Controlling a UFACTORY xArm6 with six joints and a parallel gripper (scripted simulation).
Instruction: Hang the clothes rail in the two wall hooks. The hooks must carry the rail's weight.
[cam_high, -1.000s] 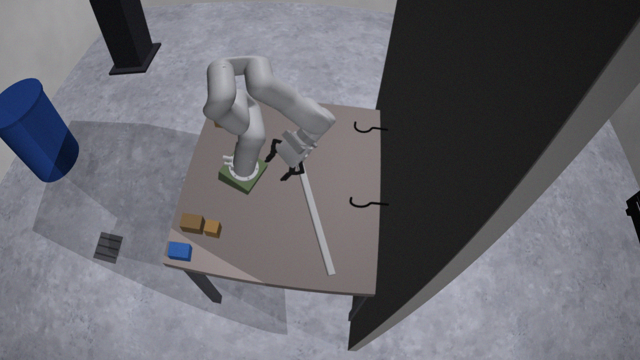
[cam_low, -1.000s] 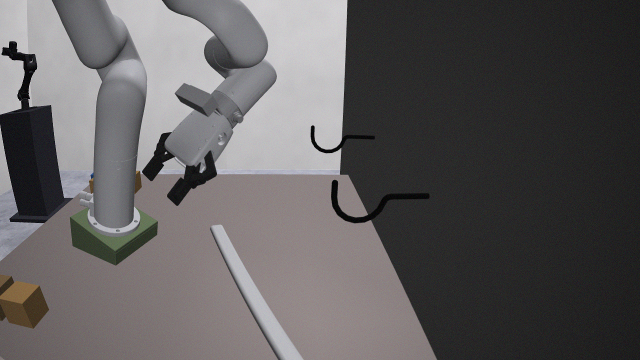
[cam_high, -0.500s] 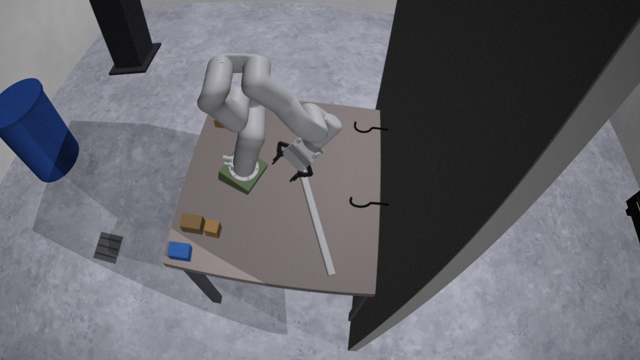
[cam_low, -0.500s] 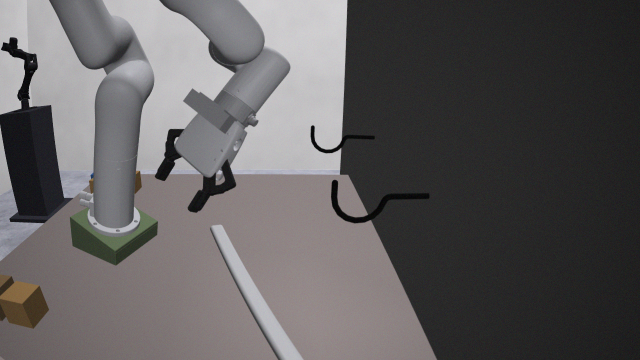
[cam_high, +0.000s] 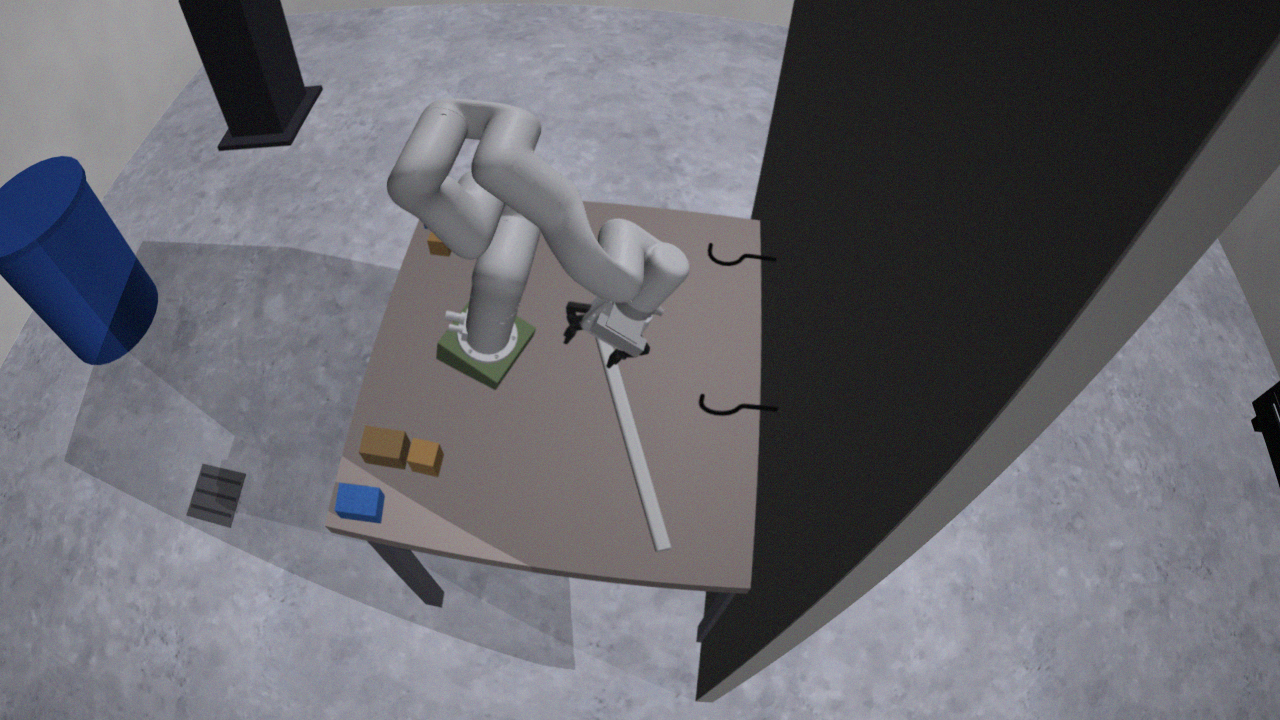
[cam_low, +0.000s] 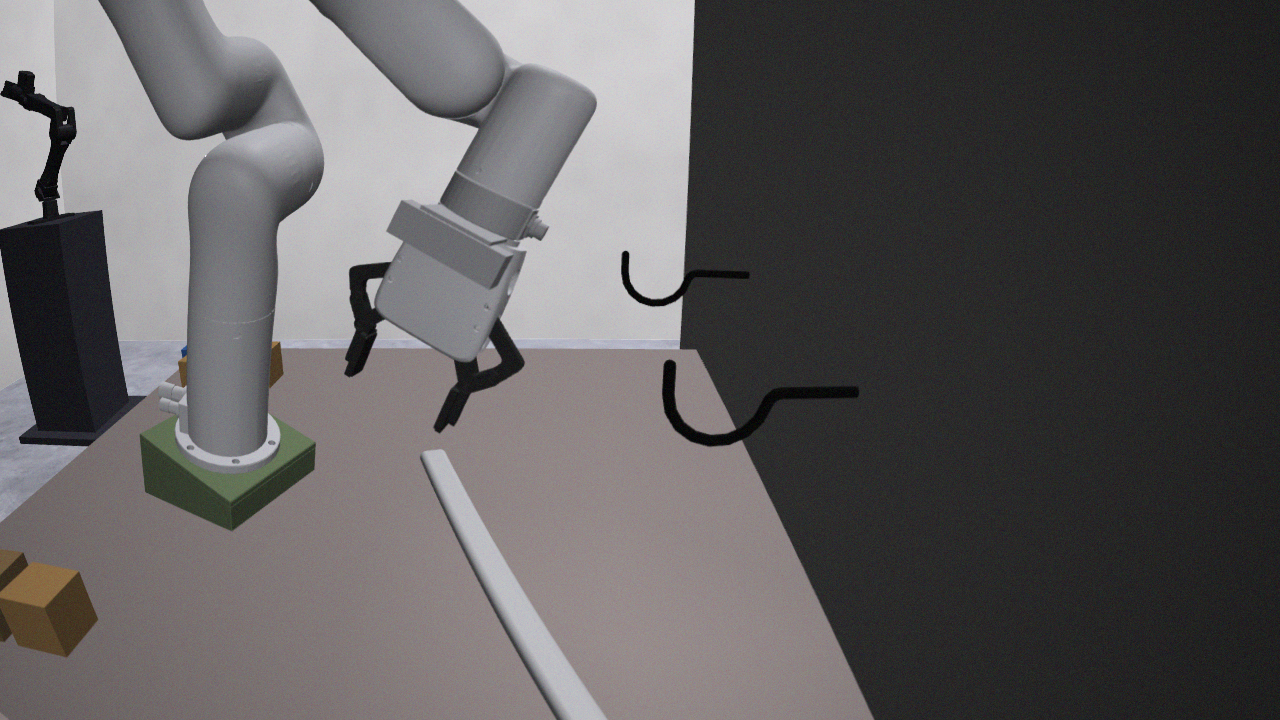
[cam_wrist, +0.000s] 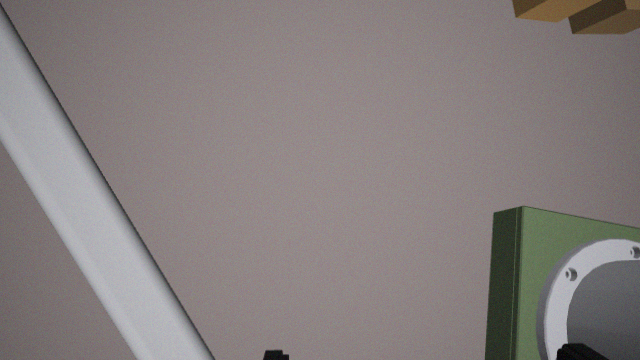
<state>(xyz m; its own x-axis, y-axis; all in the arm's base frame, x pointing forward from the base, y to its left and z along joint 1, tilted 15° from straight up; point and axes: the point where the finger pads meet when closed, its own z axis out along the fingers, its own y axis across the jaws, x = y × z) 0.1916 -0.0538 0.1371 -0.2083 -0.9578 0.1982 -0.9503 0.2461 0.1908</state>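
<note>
Right now my hand is 130 mm above the clothes rail, 100 mm to the left of it and 80 mm short of it. Round my hand: dark wall panel (370 mm ahead, 290 mm above, 40 mm to the left).
</note>
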